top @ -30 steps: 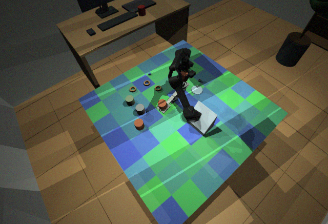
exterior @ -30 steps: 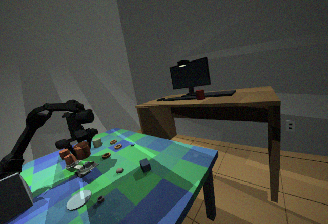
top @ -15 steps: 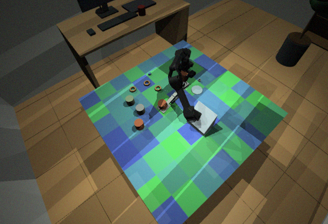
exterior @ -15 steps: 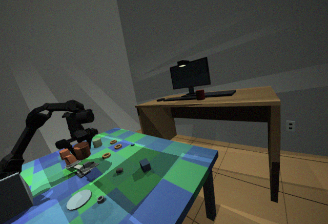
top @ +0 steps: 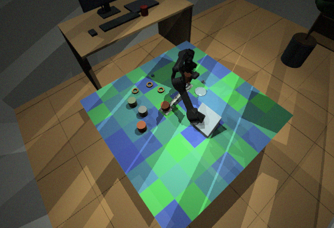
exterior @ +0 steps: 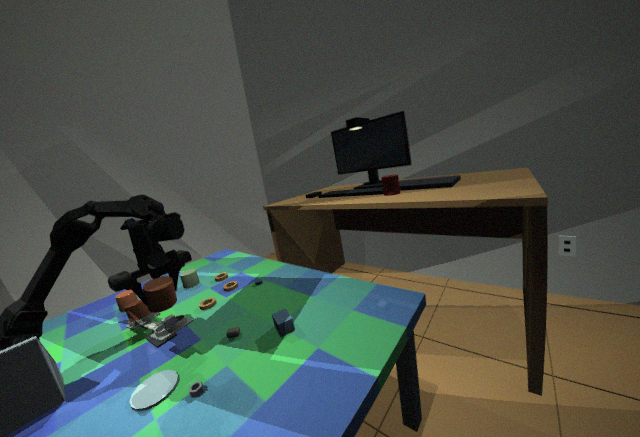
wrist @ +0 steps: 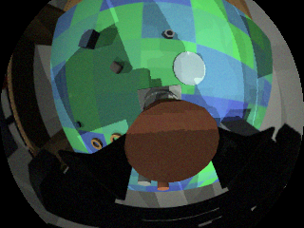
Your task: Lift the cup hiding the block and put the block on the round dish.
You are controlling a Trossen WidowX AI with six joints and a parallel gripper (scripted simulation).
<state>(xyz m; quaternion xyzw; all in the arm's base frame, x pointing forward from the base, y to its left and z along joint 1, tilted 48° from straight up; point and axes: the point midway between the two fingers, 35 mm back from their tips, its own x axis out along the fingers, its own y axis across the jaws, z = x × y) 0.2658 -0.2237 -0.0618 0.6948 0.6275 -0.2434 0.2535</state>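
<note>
Right now my gripper tip is 100 mm past the round dish, 80 mm to the left of it and 170 mm above it. From my gripper tip the other things lie so: dark pebble (110 mm ahead, 110 mm to the right, 160 mm below); nut (50 mm behind, 180 mm to the right, 160 mm below).
</note>
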